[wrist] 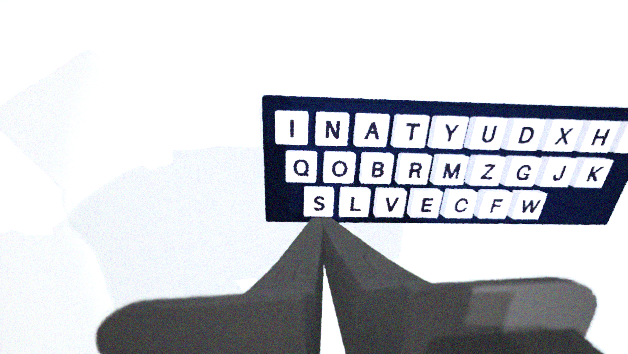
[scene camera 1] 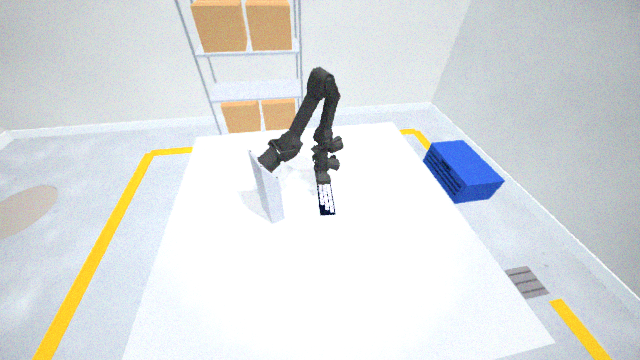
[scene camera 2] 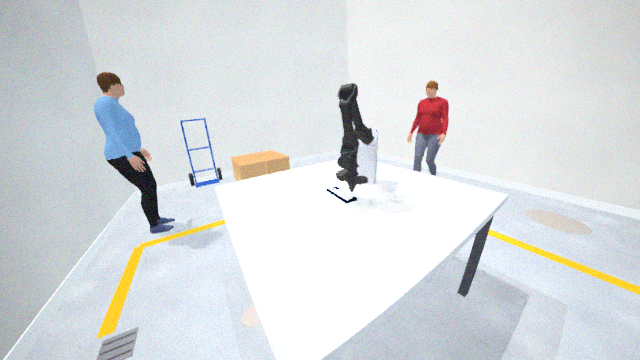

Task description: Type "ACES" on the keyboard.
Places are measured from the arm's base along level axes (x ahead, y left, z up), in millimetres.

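Pixels of known places: gripper, fingertip midpoint: [wrist: 320, 226] [scene camera 2: 351, 191]; arm's base, link origin: [scene camera 1: 264, 165] [scene camera 2: 367, 138].
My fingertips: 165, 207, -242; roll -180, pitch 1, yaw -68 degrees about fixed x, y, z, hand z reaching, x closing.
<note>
Ahead of a thing's pixels: the offset from my fingertips to its top centre, as dx, dy, dz. Level surfaces: height alone.
The dark blue keyboard {+43, -64, -24} [scene camera 1: 327, 212] [scene camera 2: 352, 200] [wrist: 435, 108] with white letter keys lies flat on the white table {dz -41} [scene camera 1: 320, 290] [scene camera 2: 340, 260]. In the wrist view the A key {+46, -11, -24} [wrist: 371, 131] is in the top row. The S key {+0, -1, -24} [wrist: 318, 202], E key {+20, -57, -24} [wrist: 426, 204] and C key {+26, -76, -24} [wrist: 460, 205] are in the bottom row, S at its left end. My gripper [scene camera 1: 324, 181] [scene camera 2: 353, 189] [wrist: 320, 226] is shut and empty, fingertips together. In the wrist view the tips show at the lower edge of the S key; I cannot tell their height or whether they touch it.
A pale upright panel [scene camera 1: 270, 195] [scene camera 2: 369, 161] stands on the table beside the arm. A blue box [scene camera 1: 465, 170] is on the floor beyond the table's edge. A person in blue [scene camera 2: 117, 127], a person in red [scene camera 2: 431, 116] and cardboard boxes [scene camera 2: 260, 165] are past the table.
</note>
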